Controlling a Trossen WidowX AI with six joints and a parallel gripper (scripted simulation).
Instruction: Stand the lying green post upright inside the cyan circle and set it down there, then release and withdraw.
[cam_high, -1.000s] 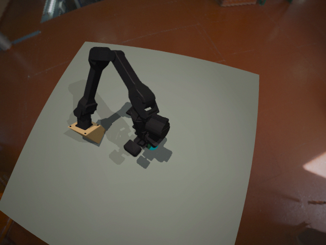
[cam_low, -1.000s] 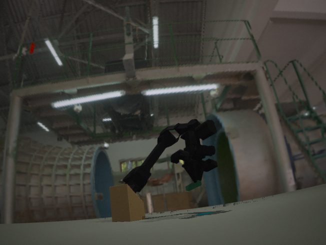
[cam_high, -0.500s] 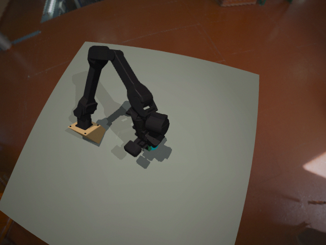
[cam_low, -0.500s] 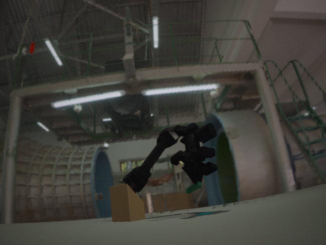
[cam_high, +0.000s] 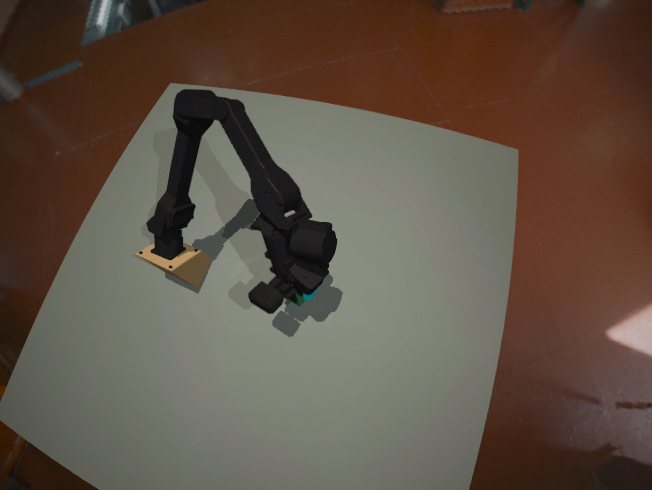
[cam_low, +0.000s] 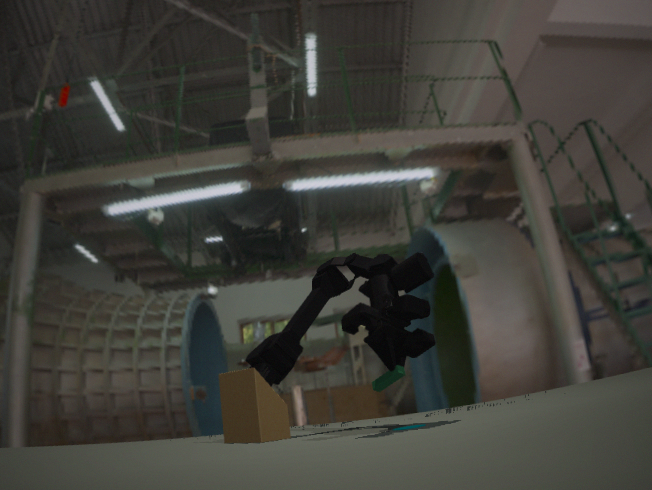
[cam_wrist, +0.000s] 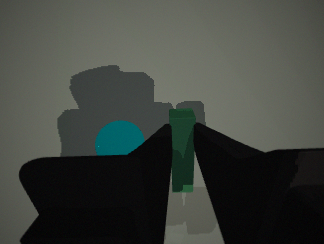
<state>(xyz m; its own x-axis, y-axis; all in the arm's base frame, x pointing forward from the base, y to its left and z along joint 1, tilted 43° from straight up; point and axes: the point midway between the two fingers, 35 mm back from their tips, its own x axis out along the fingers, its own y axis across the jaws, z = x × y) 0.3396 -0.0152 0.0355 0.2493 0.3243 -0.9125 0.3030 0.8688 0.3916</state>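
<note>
My gripper tip is now 10 mm past the cyan circle, 50 mm to the right of it and 100 mm above it. From my gripper tip the other things lie so: green post (20 mm behind, 10 mm below).
</note>
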